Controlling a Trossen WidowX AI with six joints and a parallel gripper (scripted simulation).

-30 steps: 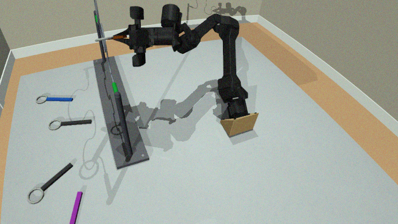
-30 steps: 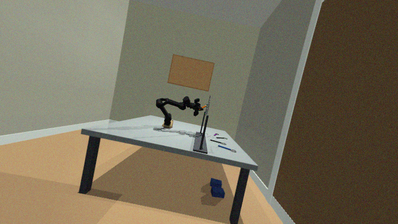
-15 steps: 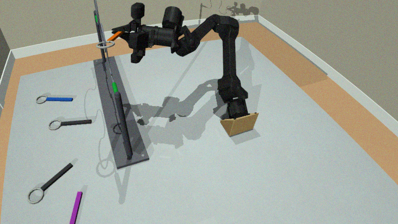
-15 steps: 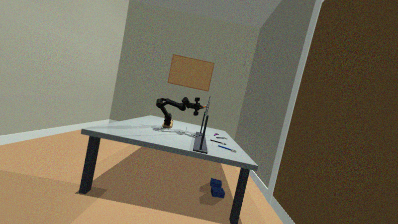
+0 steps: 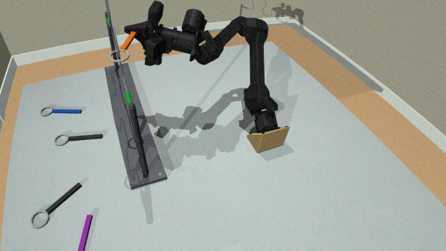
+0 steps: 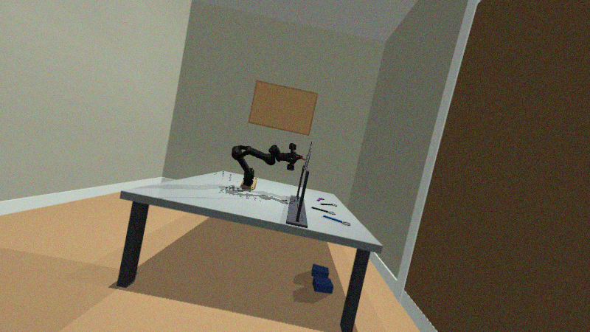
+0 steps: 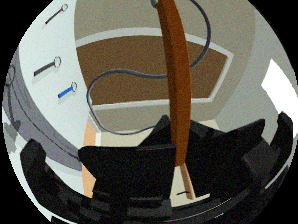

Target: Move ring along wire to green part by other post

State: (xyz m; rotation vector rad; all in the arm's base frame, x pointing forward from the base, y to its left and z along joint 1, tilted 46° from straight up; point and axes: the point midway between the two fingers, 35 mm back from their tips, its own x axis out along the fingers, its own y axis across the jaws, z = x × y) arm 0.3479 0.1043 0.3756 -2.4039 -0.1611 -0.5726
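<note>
Right now the ring with orange handle is 90 mm to the left of my gripper tip and 10 mm below it. From my gripper tip the other things lie so: blue-handled ring 320 mm ahead, 100 mm to the right, 340 mm below.
</note>
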